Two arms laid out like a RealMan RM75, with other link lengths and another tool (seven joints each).
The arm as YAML. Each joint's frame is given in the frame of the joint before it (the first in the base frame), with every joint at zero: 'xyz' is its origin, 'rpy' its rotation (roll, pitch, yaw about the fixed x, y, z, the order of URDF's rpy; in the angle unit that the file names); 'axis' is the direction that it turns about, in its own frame. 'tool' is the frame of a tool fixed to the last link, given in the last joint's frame.
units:
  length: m
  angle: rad
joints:
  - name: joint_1
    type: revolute
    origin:
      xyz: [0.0, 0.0, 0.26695]
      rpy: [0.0, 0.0, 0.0]
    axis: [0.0, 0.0, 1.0]
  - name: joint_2
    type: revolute
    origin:
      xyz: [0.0, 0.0, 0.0]
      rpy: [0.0, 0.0, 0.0]
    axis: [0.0, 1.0, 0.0]
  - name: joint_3
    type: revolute
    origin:
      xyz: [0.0, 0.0, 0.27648]
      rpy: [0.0, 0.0, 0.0]
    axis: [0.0, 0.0, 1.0]
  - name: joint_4
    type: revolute
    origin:
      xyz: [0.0, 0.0, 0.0]
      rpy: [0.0, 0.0, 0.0]
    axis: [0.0, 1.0, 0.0]
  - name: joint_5
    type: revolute
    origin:
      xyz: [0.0, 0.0, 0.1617]
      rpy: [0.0, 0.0, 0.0]
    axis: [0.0, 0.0, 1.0]
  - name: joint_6
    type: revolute
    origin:
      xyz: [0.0, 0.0, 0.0]
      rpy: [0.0, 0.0, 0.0]
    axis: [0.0, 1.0, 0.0]
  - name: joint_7
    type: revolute
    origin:
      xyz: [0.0, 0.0, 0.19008]
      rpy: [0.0, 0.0, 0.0]
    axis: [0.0, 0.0, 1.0]
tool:
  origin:
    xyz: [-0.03, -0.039, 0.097]
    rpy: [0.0, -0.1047, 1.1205]
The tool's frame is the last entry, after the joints.
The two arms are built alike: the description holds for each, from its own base.
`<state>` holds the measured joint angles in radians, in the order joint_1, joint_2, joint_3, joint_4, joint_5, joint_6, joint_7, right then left.
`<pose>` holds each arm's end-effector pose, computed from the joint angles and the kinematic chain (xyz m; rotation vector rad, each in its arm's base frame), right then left.
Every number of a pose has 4 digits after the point. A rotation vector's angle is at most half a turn.
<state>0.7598 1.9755 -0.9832 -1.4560 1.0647 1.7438 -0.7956 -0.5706 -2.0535 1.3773 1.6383 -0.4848 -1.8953 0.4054</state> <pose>0.0782 0.4305 -0.0264 -2.1283 1.9939 0.5398 -0.3212 0.3137 -0.0388 -2.8443 0.4810 1.0502</pose>
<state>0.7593 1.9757 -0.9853 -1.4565 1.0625 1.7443 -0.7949 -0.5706 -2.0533 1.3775 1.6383 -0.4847 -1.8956 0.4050</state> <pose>0.0790 0.4303 -0.0270 -2.1273 1.9939 0.5352 -0.3213 0.3136 -0.0387 -2.8444 0.4805 1.0508</pose>
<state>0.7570 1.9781 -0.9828 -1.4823 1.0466 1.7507 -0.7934 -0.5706 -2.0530 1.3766 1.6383 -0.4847 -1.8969 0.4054</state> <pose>0.0802 0.4312 -0.0244 -2.1243 1.9675 0.5310 -0.3215 0.3134 -0.0384 -2.8450 0.4797 1.0514</pose>
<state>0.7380 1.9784 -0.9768 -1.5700 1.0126 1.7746 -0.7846 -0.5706 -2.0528 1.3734 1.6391 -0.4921 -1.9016 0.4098</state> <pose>0.0859 0.4317 -0.0135 -2.1098 1.8921 0.5226 -0.3205 0.3123 -0.0393 -2.8521 0.4862 1.0434</pose>
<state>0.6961 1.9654 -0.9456 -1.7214 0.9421 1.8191 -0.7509 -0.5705 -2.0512 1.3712 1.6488 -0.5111 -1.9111 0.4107</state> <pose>0.1072 0.4375 0.0173 -2.0125 1.7911 0.5187 -0.3166 0.3107 -0.0408 -2.8621 0.5013 1.0234</pose>
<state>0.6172 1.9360 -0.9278 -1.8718 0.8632 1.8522 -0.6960 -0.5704 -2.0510 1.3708 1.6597 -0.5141 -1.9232 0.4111</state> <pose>0.1488 0.4392 0.0569 -1.8394 1.7266 0.4989 -0.3154 0.3093 -0.0400 -2.8645 0.5099 1.0243</pose>
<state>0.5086 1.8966 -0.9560 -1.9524 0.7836 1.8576 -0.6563 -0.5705 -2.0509 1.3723 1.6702 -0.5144 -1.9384 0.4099</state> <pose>0.2081 0.4286 0.0866 -1.6590 1.7104 0.4177 -0.3151 0.3070 -0.0389 -2.8685 0.5161 1.0315</pose>
